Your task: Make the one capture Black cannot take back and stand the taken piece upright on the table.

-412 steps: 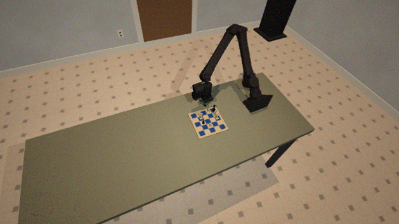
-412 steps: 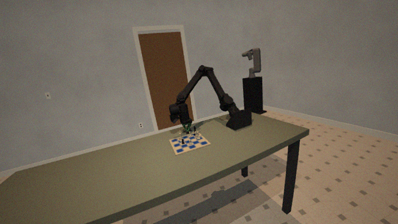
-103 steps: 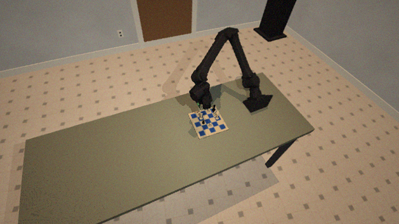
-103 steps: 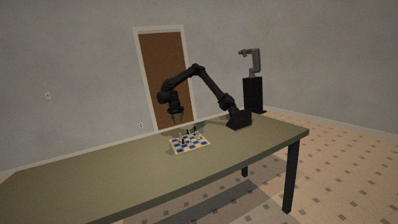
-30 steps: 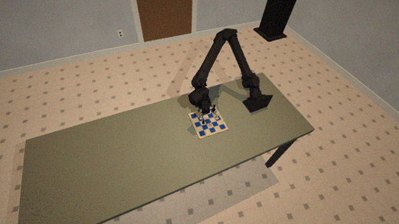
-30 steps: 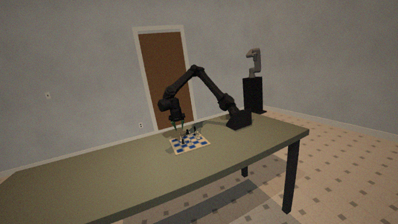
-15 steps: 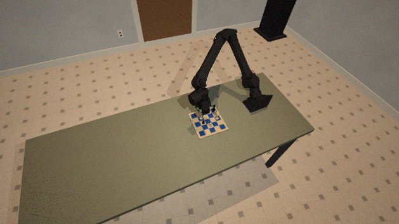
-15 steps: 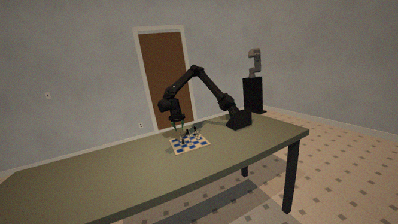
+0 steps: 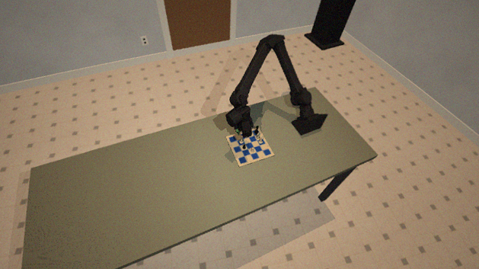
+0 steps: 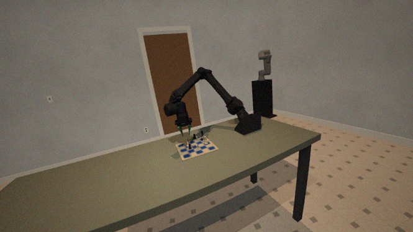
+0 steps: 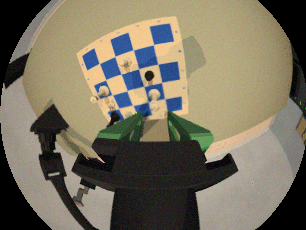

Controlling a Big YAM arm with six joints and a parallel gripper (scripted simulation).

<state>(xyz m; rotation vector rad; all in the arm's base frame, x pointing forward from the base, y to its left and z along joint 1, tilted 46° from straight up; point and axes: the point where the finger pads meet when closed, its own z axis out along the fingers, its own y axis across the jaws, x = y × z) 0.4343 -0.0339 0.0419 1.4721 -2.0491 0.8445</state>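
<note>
My gripper is now 50 mm above the white chess piece. From my hand the other things lie so: blue-and-cream chessboard 90 mm below, 40 mm to the left, 30 mm behind.
</note>
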